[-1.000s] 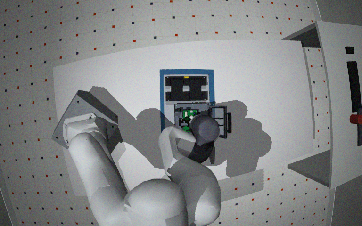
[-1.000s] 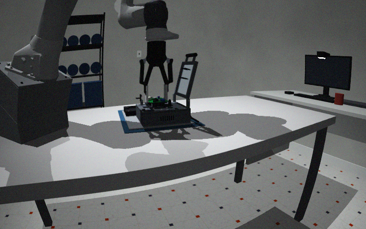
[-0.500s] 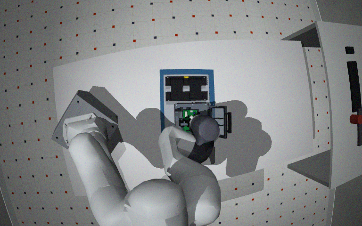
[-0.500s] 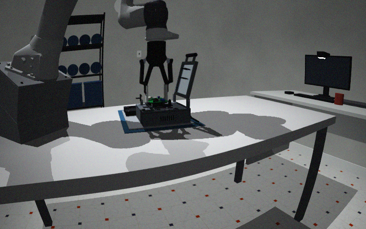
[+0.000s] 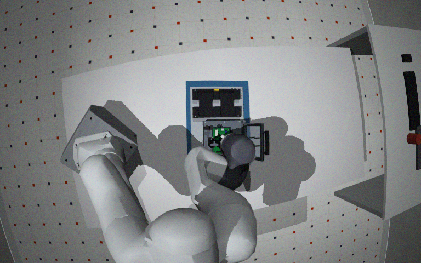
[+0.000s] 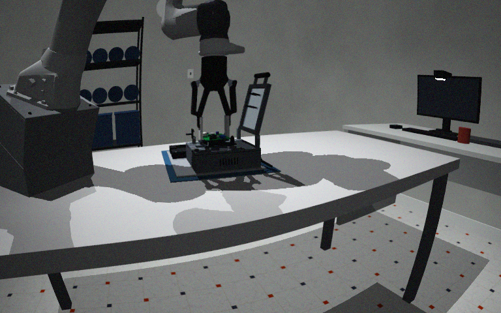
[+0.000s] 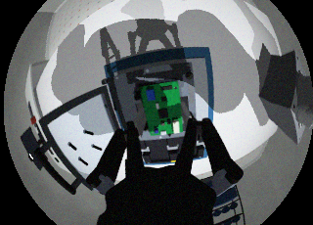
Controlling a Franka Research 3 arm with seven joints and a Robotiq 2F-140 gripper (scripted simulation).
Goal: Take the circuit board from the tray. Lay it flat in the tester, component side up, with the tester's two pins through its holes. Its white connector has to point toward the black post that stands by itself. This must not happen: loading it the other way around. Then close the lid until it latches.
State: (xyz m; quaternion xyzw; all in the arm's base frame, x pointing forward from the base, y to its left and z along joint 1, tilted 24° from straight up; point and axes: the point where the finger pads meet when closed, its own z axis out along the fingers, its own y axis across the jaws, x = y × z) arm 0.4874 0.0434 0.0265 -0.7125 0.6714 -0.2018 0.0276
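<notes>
Right now my hand is 2 cm above the green circuit board. Round my hand: see-through lid: 13 cm ahead, 7 cm above.
</notes>
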